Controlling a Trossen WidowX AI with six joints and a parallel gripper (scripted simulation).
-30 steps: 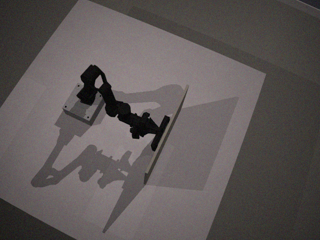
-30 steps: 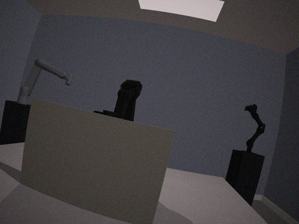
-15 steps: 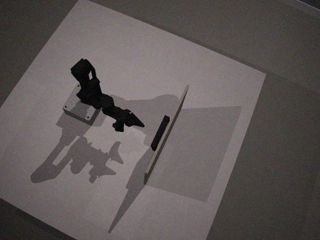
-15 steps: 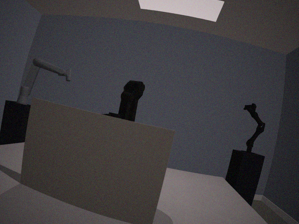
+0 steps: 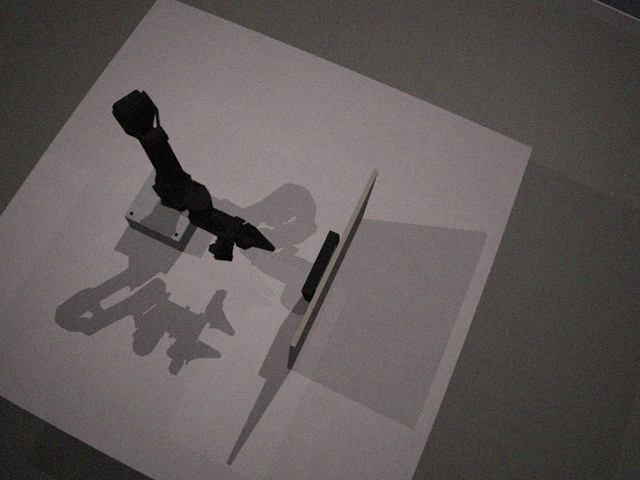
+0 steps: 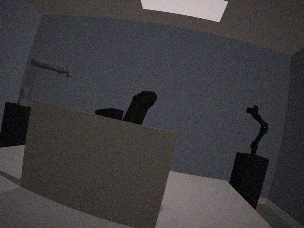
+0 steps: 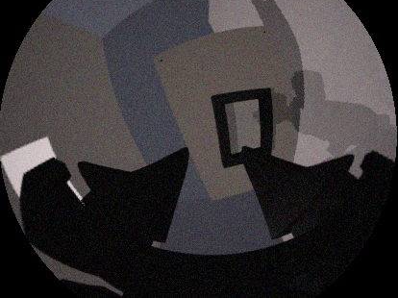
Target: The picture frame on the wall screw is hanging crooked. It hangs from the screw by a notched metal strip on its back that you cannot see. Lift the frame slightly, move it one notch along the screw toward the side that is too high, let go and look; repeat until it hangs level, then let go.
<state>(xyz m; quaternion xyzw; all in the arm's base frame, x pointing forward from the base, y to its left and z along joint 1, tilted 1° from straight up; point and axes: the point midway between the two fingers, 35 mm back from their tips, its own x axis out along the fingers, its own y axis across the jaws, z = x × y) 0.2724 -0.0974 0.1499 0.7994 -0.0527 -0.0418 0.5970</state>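
Right now my gripper tip is 13 cm short of the picture frame, 7 cm above it and 2 cm to the right of it. Also, from my gripper tip: beige wall panel 14 cm ahead, 8 cm below, 1 cm to the left.
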